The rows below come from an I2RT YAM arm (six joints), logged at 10 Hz.
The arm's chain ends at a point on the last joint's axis. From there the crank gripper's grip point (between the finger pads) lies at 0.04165 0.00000 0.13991 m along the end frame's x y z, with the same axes.
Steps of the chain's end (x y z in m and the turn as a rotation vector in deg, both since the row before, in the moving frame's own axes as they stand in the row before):
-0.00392, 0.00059, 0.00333, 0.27, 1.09, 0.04
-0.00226, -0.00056, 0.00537, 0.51, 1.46, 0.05
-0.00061, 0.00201, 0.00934, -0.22, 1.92, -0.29
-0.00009, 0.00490, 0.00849, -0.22, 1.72, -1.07
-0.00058, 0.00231, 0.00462, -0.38, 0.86, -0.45
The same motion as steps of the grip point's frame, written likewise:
-0.00127, -0.00004, 0.00251, 0.27, 1.09, 0.04
0.00129, -0.00176, 0.00426, 0.51, 1.46, 0.05
0.00405, 0.00232, 0.00787, -0.22, 1.92, -0.29
0.00409, 0.00462, 0.00718, -0.22, 1.72, -1.07
0.00152, 0.00290, 0.00398, -0.38, 0.86, -0.45

